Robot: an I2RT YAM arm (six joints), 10 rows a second.
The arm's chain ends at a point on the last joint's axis. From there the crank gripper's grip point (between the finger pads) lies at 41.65 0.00 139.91 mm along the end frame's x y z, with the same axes.
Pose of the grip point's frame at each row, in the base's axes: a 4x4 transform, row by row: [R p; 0 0 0 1], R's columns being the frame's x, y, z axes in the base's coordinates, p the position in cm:
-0.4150 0.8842 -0.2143 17.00; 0.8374 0.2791 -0.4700 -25.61; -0.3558 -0.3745 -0.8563 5.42; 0 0 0 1
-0.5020 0.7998 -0.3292 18.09; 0.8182 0.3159 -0.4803 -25.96; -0.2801 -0.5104 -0.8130 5.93; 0 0 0 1
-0.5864 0.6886 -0.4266 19.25; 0.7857 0.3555 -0.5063 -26.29; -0.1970 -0.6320 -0.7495 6.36; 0 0 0 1
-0.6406 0.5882 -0.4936 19.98; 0.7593 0.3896 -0.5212 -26.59; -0.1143 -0.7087 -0.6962 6.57; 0 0 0 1
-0.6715 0.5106 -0.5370 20.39; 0.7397 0.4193 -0.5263 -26.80; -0.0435 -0.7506 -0.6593 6.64; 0 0 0 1
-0.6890 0.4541 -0.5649 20.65; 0.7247 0.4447 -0.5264 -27.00; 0.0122 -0.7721 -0.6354 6.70; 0 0 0 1
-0.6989 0.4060 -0.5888 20.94; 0.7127 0.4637 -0.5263 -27.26; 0.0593 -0.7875 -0.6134 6.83; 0 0 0 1
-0.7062 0.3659 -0.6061 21.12; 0.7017 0.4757 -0.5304 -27.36; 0.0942 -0.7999 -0.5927 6.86; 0 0 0 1
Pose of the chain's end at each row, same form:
-0.4150 0.8842 -0.2143 21.73; 0.8374 0.2791 -0.4700 -22.52; -0.3558 -0.3745 -0.8563 18.88; 0 0 0 1
-0.5020 0.7998 -0.3292 24.79; 0.8182 0.3159 -0.4803 -22.65; -0.2801 -0.5104 -0.8130 18.47; 0 0 0 1
-0.5864 0.6886 -0.4266 27.66; 0.7857 0.3555 -0.5063 -22.48; -0.1970 -0.6320 -0.7495 17.67; 0 0 0 1
-0.6406 0.5882 -0.4936 29.55; 0.7593 0.3896 -0.5212 -22.46; -0.1143 -0.7087 -0.6962 16.79; 0 0 0 1
-0.6715 0.5106 -0.5370 30.70; 0.7397 0.4193 -0.5263 -22.52; -0.0435 -0.7506 -0.6593 16.05; 0 0 0 1
-0.6890 0.4541 -0.5649 31.42; 0.7247 0.4447 -0.5264 -22.65; 0.0122 -0.7721 -0.6354 15.54; 0 0 0 1
-0.6989 0.4060 -0.5888 32.09; 0.7127 0.4637 -0.5263 -22.86; 0.0593 -0.7875 -0.6134 15.17; 0 0 0 1
-0.7062 0.3659 -0.6061 32.54; 0.7017 0.4757 -0.5304 -22.86; 0.0942 -0.7999 -0.5927 14.76; 0 0 0 1

